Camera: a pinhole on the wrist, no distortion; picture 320 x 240 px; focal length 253.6 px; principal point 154.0 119.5 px. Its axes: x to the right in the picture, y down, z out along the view. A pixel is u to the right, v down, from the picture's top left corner.
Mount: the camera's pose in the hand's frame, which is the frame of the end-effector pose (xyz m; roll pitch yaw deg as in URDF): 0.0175 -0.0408 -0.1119 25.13 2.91 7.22
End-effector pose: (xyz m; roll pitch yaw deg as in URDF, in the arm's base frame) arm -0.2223 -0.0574 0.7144 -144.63 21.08 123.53
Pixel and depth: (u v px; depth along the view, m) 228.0 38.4 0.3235
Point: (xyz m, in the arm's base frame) -0.5472 -0.0842 0.6977
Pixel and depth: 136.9 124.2 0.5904
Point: -0.6015 -0.3495 0.5275
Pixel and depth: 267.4 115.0 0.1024
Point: -0.3158 -0.0098 0.7479
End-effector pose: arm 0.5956 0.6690 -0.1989 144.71 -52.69 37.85
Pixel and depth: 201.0 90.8 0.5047
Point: 0.9083 0.9812 -0.3250
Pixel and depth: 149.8 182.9 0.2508
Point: 0.7217 0.7554 -0.2744
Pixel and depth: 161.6 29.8 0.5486
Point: 0.8464 1.1001 -0.4181
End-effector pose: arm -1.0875 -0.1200 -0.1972 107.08 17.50 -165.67
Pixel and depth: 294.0 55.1 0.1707
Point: -1.1634 -0.1625 -0.3689
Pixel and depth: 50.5 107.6 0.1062
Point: -1.0384 -0.1518 -0.2749
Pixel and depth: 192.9 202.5 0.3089
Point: -1.1727 0.0414 -0.3470
